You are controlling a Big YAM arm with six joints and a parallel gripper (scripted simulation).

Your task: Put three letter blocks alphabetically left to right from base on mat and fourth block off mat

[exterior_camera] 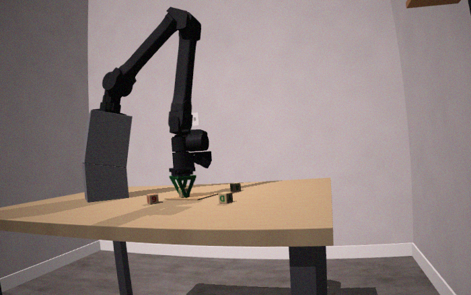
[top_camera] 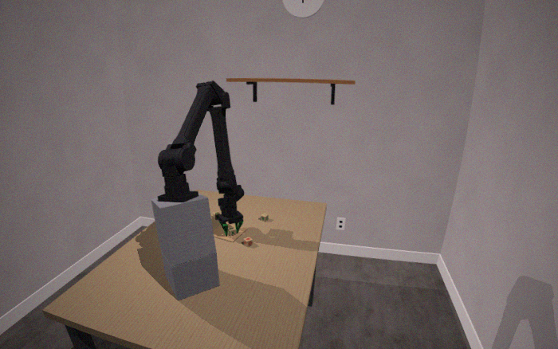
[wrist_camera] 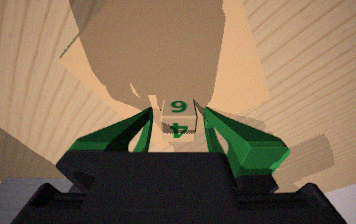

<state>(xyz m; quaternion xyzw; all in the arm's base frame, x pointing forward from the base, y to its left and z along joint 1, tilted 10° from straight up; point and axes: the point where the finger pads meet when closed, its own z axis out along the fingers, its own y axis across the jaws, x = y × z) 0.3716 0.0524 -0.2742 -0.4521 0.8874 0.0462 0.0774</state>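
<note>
Now: hand 3 cm to the right of the pale mat, 2 cm short of it and 1 cm above it. Round my hand: dark block: 16 cm to the left, 12 cm ahead; then green-lettered block: 21 cm ahead, 8 cm to the right.
</note>
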